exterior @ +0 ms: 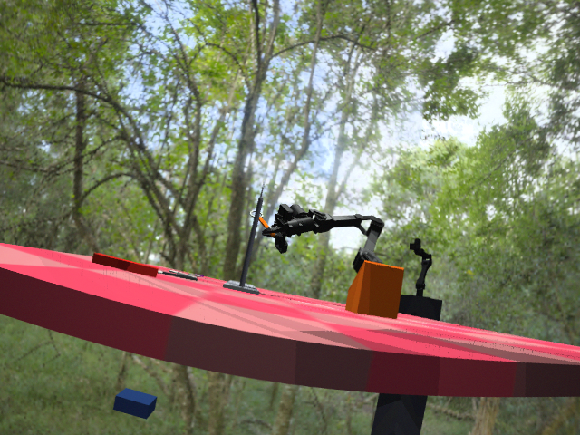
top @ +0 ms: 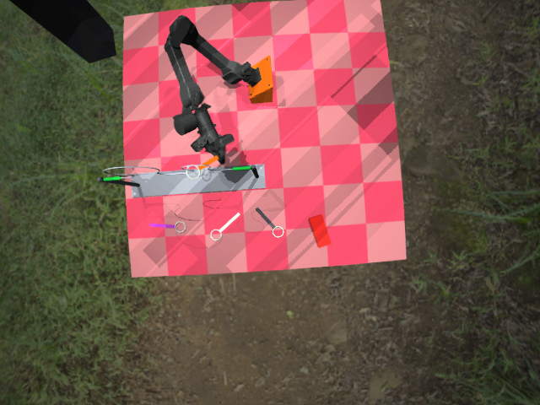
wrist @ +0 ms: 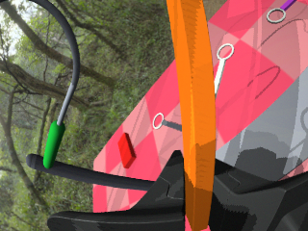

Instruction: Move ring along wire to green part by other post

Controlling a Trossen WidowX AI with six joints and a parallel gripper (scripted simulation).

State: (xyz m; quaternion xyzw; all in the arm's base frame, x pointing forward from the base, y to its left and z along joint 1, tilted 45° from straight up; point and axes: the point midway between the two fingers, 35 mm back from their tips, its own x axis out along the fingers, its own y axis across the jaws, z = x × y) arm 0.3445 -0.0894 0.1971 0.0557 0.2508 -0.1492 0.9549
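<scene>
My gripper tip is now 60 mm to the left of the ring with orange handle and 60 mm below it. Also, from my gripper tip: blue block (310 mm ahead, 60 mm to the right, 680 mm below); then red block (350 mm ahead, 330 mm to the left, 200 mm below).
</scene>
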